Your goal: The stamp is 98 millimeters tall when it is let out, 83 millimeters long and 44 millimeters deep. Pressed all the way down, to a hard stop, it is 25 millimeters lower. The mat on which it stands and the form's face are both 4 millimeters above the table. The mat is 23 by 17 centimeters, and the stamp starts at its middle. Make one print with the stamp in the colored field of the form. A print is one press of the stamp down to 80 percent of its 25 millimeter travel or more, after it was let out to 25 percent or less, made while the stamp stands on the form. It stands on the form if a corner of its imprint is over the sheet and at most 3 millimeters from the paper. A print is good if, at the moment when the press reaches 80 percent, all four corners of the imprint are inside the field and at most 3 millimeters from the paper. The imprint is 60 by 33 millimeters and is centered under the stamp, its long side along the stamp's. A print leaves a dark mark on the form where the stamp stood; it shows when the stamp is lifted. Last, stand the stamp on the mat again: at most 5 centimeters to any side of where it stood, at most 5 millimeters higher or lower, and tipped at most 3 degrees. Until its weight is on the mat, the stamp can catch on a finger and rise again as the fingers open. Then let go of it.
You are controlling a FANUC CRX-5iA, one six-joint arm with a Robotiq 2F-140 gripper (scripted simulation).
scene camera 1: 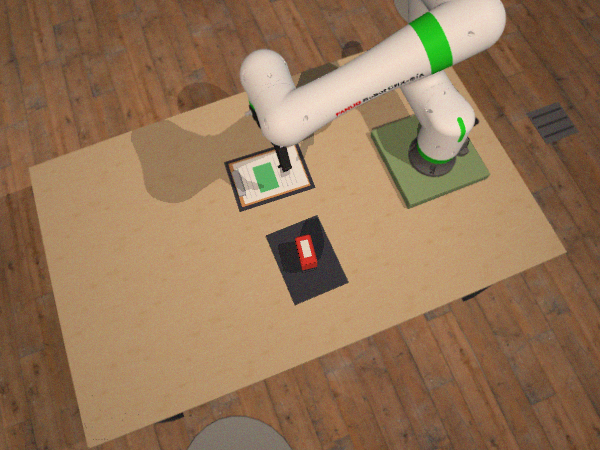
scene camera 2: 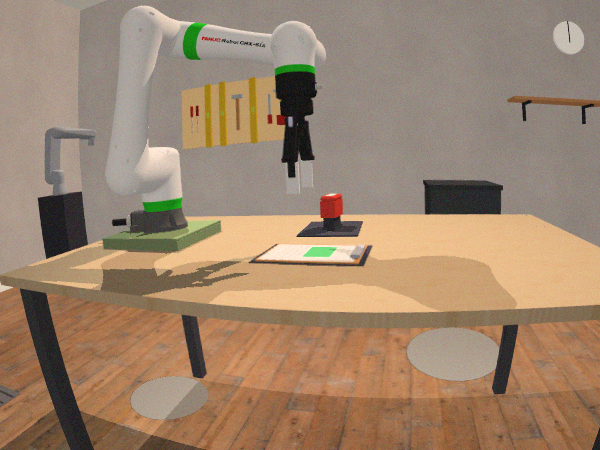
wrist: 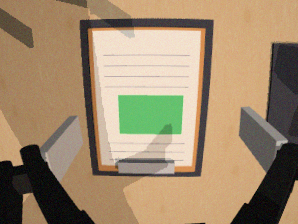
In view: my gripper (scene camera 2: 301, 190), a red stamp (scene camera 2: 331, 207), a clipboard (scene camera 1: 255, 178) and a mat (scene camera 1: 282, 243).
My gripper is seen too in the wrist view (wrist: 159, 126). The clipboard also shows in scene camera 2 (scene camera 2: 292, 254) and in the wrist view (wrist: 146, 81). The mat shows as well in scene camera 2 (scene camera 2: 349, 228). The wrist view misses the red stamp: it is out of frame.
